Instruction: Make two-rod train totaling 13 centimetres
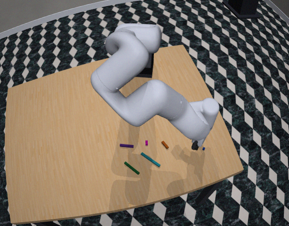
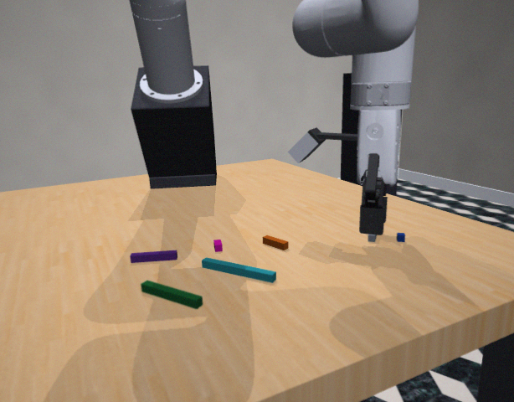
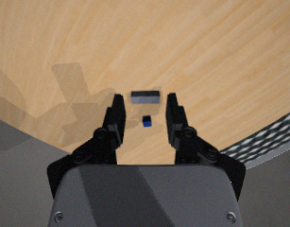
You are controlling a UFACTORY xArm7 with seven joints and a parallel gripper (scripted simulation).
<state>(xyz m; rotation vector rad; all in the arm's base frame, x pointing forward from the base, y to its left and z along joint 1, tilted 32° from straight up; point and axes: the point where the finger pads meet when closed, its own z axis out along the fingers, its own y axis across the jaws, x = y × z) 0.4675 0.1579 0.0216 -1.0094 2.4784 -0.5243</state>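
Now: hand 3 cm above the grey rod. From my hand the other things lie so: blue rod (3 cm ahead, 3 cm to the left, 3 cm below); turquoise rod (22 cm to the right, 3 cm below); orange rod (5 cm behind, 13 cm to the right, 3 cm below).
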